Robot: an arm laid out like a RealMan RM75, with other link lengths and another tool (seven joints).
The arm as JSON. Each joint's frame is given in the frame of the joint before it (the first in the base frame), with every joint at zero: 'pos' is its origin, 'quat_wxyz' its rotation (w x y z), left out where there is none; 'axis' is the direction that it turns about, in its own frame. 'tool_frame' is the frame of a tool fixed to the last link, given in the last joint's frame.
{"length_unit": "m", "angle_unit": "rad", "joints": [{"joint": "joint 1", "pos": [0.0, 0.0, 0.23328], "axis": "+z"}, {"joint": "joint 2", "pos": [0.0, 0.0, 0.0], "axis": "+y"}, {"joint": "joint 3", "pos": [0.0, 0.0, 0.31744], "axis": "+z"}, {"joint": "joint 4", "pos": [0.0, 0.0, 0.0], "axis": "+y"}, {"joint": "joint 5", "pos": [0.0, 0.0, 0.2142], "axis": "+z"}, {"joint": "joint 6", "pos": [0.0, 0.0, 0.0], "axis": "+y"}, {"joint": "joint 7", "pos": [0.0, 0.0, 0.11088], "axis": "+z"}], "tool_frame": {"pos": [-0.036, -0.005, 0.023], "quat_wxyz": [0.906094, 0.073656, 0.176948, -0.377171]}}
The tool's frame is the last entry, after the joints.
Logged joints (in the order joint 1, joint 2, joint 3, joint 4, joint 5, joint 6, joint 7), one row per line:
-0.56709 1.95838 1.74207 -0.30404 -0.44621 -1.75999 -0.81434
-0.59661 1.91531 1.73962 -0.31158 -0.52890 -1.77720 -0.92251
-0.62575 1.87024 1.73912 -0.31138 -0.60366 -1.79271 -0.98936
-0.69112 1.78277 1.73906 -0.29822 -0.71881 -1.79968 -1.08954
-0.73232 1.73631 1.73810 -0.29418 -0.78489 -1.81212 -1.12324
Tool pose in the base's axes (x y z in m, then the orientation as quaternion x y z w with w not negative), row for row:
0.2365 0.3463 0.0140 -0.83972 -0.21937 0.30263 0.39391
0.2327 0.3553 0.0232 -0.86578 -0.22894 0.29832 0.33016
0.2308 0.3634 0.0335 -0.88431 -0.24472 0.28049 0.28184
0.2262 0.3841 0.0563 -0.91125 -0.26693 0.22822 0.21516
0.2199 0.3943 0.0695 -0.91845 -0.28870 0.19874 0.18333
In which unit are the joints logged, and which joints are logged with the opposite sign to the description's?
The joints are logged in radians. Opposite sign: joint 1, joint 3, joint 7.
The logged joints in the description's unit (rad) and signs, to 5 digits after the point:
0.56709 1.95838 -1.74207 -0.30404 -0.44621 -1.75999 0.81434
0.59661 1.91531 -1.73962 -0.31158 -0.52890 -1.77720 0.92251
0.62575 1.87024 -1.73912 -0.31138 -0.60366 -1.79271 0.98936
0.69112 1.78277 -1.73906 -0.29822 -0.71881 -1.79968 1.08954
0.73232 1.73631 -1.73810 -0.29418 -0.78489 -1.81212 1.12324

